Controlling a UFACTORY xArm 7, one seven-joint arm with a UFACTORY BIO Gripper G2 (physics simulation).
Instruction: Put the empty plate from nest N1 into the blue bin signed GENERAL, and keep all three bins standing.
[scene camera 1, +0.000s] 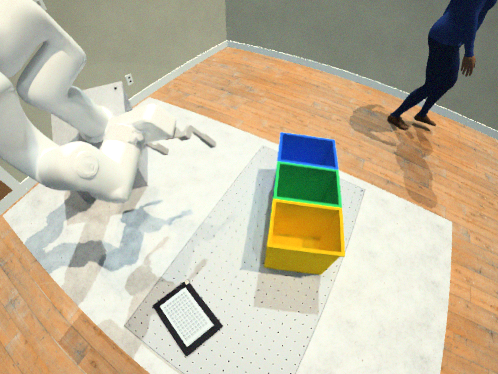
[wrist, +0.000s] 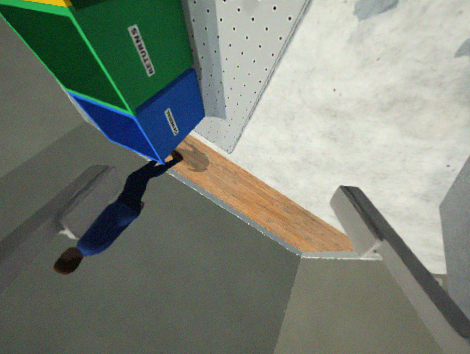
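Where they show: hand, its tool point: (scene camera 1: 182, 145) (wrist: 228, 208); arm's base, origin of its link: (scene camera 1: 97, 124).
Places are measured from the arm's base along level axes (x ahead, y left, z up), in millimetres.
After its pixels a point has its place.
Observation:
The white plate (scene camera 1: 186, 316) {x 579, y -229, z -206 mm} with a grid of small wells lies in a black nest frame (scene camera 1: 203, 306) {x 595, y -181, z -220 mm} at the front left of the perforated board; no nest label is readable. The blue bin (scene camera 1: 307, 152) {x 589, y 392, z -118 mm} (wrist: 187, 102) {x 532, y 288, z -181 mm} stands upright at the far end of the bin row, and its GENERAL sign (wrist: 171, 121) {x 528, y 295, z -119 mm} faces the wrist camera. The green bin (scene camera 1: 307, 185) {x 649, y 276, z -135 mm} (wrist: 165, 55) {x 575, y 197, z -162 mm} and yellow bin (scene camera 1: 305, 262) {x 758, y 54, z -140 mm} (wrist: 50, 2) {x 632, y 130, z -51 mm} also stand upright. My gripper (scene camera 1: 189, 148) {x 371, y 63, z 49 mm} (wrist: 227, 185) {x 371, y 63, z 49 mm} is open and empty, raised left of the blue bin and far from the plate. The blue bin's floor is hidden.
The three bins stand close together in a row on the perforated board (scene camera 1: 240, 310) {x 681, y -130, z -231 mm} (wrist: 235, 60) {x 478, y 171, z -231 mm}. The green bin has a RETURNS sign (wrist: 141, 50) {x 585, y 177, z -119 mm}. A person in blue (scene camera 1: 442, 55) (wrist: 107, 227) stands on the wooden floor beyond the bins. A grey wall (scene camera 1: 350, 45) rises behind.

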